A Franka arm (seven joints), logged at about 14 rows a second.
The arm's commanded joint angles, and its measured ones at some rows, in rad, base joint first. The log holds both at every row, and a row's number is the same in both.
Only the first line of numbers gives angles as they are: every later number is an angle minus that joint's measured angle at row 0.
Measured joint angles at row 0:
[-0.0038 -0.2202 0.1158 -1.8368 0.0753 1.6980 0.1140]
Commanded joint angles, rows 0 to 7:
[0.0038 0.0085 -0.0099 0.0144 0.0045 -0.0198 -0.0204]
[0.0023 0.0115 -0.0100 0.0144 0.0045 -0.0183 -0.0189]
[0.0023 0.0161 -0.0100 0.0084 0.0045 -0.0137 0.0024]
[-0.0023 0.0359 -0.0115 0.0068 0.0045 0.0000 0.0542]
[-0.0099 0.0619 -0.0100 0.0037 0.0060 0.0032 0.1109]
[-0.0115 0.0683 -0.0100 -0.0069 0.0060 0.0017 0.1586]
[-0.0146 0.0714 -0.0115 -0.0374 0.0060 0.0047 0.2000]
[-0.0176 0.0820 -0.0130 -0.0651 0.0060 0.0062 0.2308]
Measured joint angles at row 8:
[-0.0033 0.0692 -0.0155 -0.0216 -0.0001 0.0008 0.1573]
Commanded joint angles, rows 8 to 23:
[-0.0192 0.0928 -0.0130 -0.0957 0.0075 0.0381 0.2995]
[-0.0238 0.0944 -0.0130 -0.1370 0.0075 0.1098 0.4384]
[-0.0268 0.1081 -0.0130 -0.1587 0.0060 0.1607 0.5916]
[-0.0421 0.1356 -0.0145 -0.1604 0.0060 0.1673 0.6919]
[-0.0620 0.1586 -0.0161 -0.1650 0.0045 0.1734 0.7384]
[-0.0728 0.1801 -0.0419 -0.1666 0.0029 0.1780 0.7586]
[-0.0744 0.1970 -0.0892 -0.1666 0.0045 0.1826 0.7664]
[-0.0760 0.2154 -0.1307 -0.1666 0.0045 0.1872 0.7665]
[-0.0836 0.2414 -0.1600 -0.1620 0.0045 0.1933 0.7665]
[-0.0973 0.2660 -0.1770 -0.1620 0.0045 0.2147 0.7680]
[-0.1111 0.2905 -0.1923 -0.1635 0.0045 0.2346 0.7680]
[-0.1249 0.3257 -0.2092 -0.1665 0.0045 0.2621 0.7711]
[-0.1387 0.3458 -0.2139 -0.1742 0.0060 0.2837 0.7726]
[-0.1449 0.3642 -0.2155 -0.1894 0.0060 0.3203 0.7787]
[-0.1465 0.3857 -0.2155 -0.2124 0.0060 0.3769 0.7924]
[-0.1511 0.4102 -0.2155 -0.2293 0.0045 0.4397 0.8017]
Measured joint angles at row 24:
[-0.1396 0.3815 -0.2262 -0.1918 -0.0011 0.3497 0.7601]
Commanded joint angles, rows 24 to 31:
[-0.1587 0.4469 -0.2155 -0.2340 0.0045 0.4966 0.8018]
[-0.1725 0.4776 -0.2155 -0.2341 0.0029 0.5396 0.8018]
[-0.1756 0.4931 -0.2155 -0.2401 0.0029 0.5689 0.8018]
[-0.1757 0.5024 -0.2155 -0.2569 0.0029 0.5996 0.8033]
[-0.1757 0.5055 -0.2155 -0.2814 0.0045 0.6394 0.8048]
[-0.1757 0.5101 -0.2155 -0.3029 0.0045 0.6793 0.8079]
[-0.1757 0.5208 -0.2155 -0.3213 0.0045 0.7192 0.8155]
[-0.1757 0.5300 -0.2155 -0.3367 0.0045 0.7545 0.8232]
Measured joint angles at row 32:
[-0.1640 0.5377 -0.2259 -0.2869 -0.0010 0.6856 0.7958]
